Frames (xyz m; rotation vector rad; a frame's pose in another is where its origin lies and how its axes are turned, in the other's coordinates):
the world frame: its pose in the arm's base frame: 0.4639 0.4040 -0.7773 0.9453 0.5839 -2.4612
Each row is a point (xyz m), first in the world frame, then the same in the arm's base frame.
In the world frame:
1: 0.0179 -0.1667 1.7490
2: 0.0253 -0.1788 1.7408
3: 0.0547 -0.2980 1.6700
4: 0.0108 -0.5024 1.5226
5: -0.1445 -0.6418 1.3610
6: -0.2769 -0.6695 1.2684
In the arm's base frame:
1: -0.5381 -0.3823 0.4330
2: -0.5453 -0.3700 0.4250
3: -0.5922 -0.2428 0.3833
4: -0.5958 0.0119 0.3603
5: -0.4827 0.2484 0.3910
6: -0.3609 0.3520 0.4272

